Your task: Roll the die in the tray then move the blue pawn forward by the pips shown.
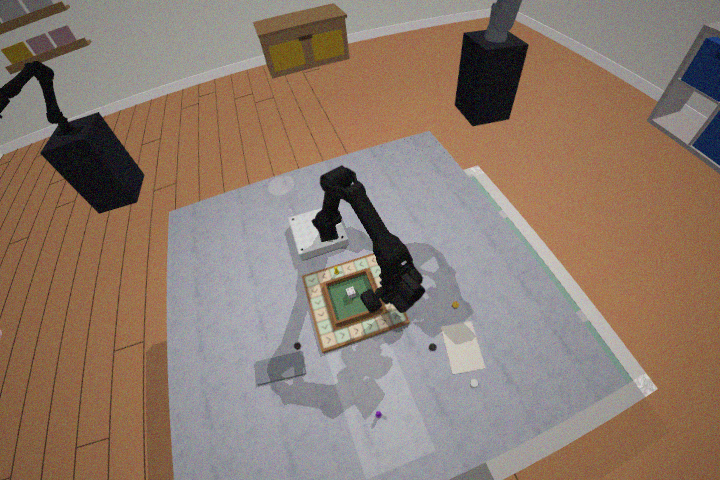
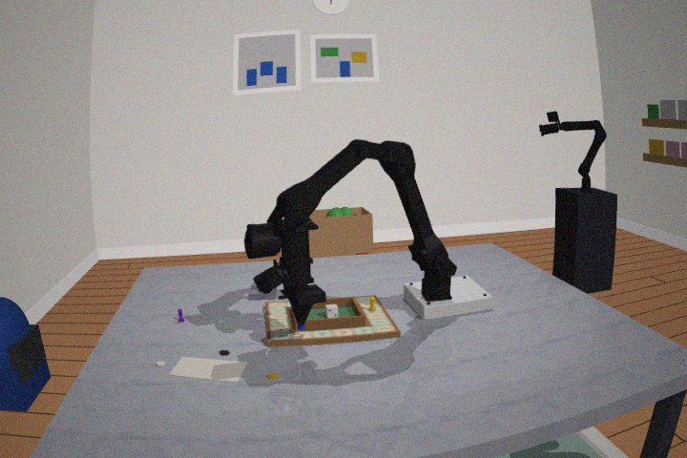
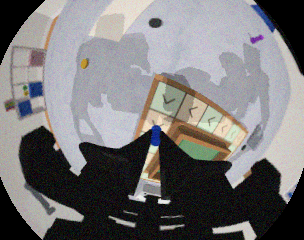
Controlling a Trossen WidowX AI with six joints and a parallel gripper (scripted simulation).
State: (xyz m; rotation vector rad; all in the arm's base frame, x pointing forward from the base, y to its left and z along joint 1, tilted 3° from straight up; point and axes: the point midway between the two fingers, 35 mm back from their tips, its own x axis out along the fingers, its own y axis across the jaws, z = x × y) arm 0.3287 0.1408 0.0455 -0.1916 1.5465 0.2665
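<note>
My gripper tip is 70 mm past the white die, 120 mm to the left of it and 10 mm above it. From my gripper tip the other things lie so: yellow disc: 60 mm ahead, 200 mm to the left, 40 mm below; green felt tray: 60 mm behind, 120 mm to the right, 30 mm below; blue pawn: right at my gripper tip.
</note>
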